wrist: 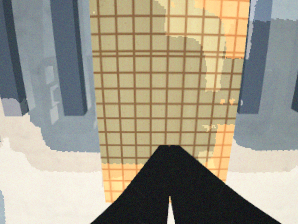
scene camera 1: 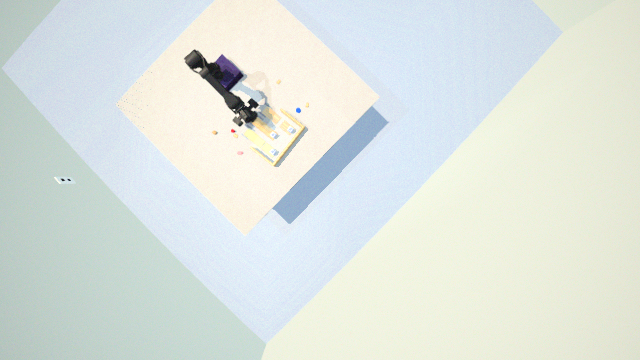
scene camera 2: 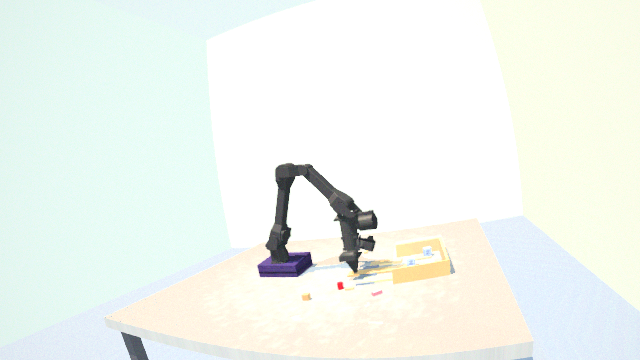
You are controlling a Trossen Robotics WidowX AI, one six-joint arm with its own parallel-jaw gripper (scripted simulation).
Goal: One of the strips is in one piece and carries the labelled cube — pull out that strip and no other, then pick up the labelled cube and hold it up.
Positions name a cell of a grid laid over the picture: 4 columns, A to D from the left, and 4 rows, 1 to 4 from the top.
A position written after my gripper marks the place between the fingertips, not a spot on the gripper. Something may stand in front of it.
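Observation:
My gripper (scene camera 2: C4) in sight, and in the wrist view (wrist: C3) too.

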